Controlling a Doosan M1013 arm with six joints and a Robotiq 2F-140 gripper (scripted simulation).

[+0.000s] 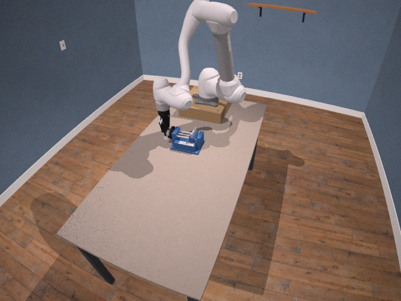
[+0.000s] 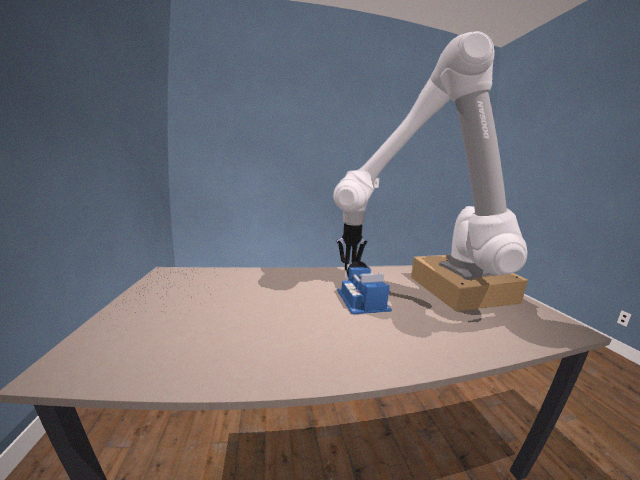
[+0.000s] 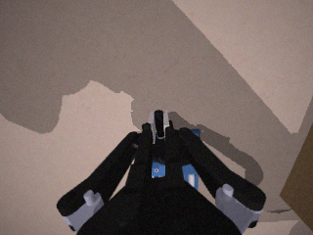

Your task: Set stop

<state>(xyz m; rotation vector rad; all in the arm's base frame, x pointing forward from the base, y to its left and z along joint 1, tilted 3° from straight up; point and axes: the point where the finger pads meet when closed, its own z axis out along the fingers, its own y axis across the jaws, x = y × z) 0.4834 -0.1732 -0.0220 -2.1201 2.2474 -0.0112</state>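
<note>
My hand is 20 mm to the right of the black handwheel and 10 mm above it. From my hand the other things lie so: grey stop block 190 mm to the left, 20 mm above.
</note>
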